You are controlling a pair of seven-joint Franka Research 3 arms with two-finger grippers.
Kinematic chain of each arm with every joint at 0, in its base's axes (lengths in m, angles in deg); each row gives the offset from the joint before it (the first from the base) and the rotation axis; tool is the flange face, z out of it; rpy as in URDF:
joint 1: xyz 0 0 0.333 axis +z
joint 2: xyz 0 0 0 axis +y
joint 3: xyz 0 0 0.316 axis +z
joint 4: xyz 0.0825 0 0 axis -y
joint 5: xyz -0.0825 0 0.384 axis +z
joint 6: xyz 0 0 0 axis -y
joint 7: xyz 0.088 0 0 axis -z
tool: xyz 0 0 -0.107 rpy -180 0 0
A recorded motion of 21 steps. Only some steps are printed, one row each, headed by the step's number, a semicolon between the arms.
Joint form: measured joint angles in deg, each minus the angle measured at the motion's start. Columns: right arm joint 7, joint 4, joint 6, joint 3, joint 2, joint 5, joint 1; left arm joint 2, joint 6, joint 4, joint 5, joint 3, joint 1, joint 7.
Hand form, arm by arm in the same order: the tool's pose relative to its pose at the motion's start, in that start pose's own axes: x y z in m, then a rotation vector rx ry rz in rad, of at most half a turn. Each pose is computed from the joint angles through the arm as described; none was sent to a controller.
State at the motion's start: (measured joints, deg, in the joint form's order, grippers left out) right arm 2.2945 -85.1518 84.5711 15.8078 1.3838 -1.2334 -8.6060; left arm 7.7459 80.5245 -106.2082 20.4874 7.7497 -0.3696 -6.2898
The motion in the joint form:
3: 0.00 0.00 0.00 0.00 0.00 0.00 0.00; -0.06 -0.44 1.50 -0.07 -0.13 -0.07 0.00
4: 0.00 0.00 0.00 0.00 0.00 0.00 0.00; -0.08 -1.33 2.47 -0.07 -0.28 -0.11 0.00
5: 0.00 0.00 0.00 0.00 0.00 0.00 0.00; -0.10 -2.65 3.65 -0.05 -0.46 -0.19 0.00
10: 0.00 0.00 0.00 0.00 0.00 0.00 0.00; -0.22 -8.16 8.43 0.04 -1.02 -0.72 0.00
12: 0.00 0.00 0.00 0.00 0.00 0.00 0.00; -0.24 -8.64 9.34 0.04 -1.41 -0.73 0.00
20: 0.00 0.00 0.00 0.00 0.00 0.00 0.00; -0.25 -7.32 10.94 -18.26 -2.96 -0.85 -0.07
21: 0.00 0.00 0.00 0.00 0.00 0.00 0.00; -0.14 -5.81 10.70 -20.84 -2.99 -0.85 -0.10
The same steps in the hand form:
3: 0.0000 0.0000 0.0000 0.0000 0.0000 0.0000; -0.0021 -0.0028 -0.0114 -0.0034 0.0188 -0.0062
4: 0.0000 0.0000 0.0000 0.0000 0.0000 0.0000; -0.0046 -0.0042 -0.0179 -0.0033 0.0206 -0.0094
5: 0.0000 0.0000 0.0000 0.0000 0.0000 0.0000; -0.0083 -0.0057 -0.0255 -0.0023 0.0188 -0.0128
10: 0.0000 0.0000 0.0000 0.0000 0.0000 0.0000; -0.0256 -0.0115 -0.0554 0.0009 0.0096 -0.0266
12: 0.0000 0.0000 0.0000 0.0000 0.0000 0.0000; -0.0283 -0.0109 -0.0624 0.0011 0.0189 -0.0261
20: 0.0000 0.0000 0.0000 0.0000 0.0000 0.0000; -0.0368 0.0385 -0.0866 -0.2964 0.0460 0.0924
21: 0.0000 0.0000 0.0000 0.0000 0.0000 0.0000; -0.0343 0.0450 -0.0886 -0.3418 0.0611 0.1036

